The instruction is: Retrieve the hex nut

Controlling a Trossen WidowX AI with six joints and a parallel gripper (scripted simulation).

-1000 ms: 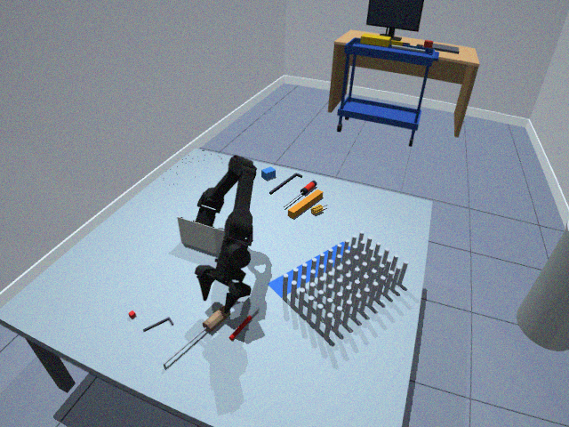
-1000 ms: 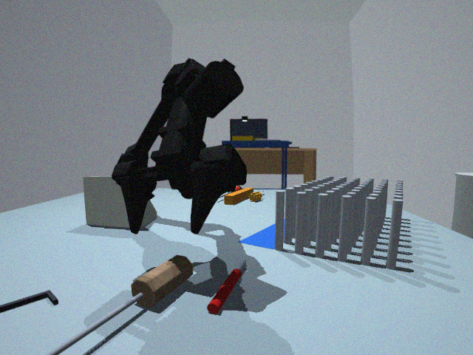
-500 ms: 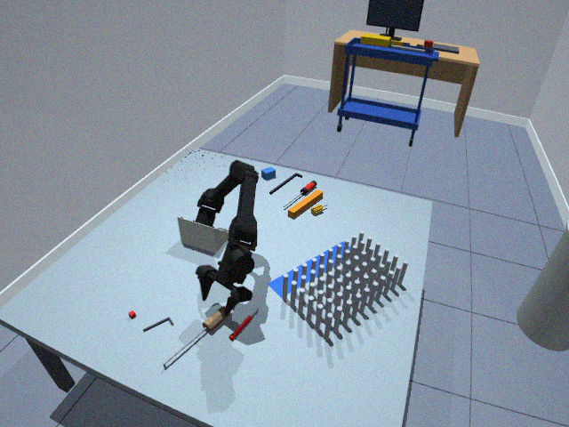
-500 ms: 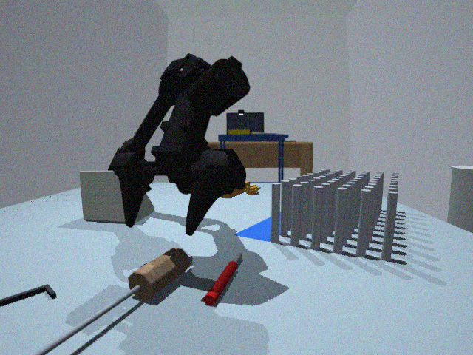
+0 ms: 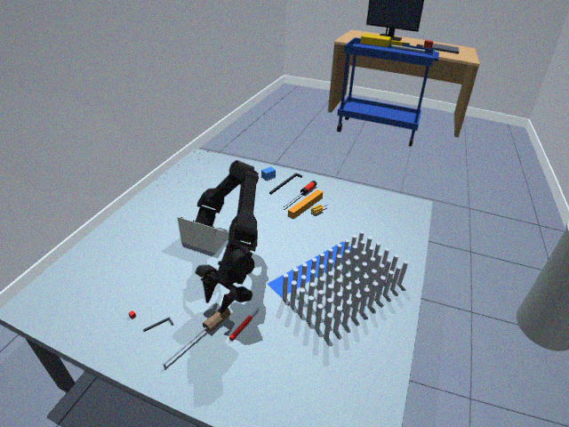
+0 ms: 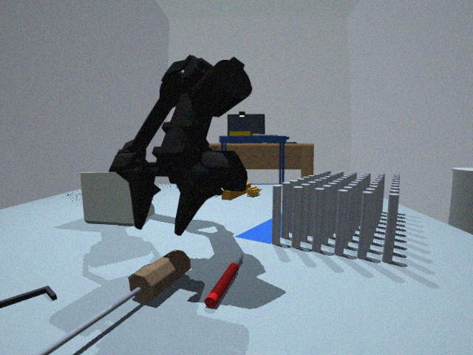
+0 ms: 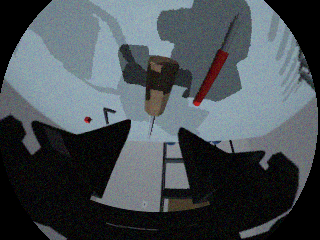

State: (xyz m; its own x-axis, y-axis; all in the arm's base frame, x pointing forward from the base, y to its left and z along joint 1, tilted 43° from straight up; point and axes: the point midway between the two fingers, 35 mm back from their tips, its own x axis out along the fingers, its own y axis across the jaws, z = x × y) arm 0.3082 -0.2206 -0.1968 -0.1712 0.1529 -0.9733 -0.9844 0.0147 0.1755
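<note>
My gripper tip is 100 mm to the left of the pick tool, 60 mm above it and 10 mm past it. The rest, counted from my gripper tip: red cube (240 mm behind, 120 mm to the right, 70 mm below); red-handled screwdriver (80 mm ahead, 70 mm to the left, 70 mm below); small L-shaped key (140 mm behind, 90 mm to the right, 70 mm below).
</note>
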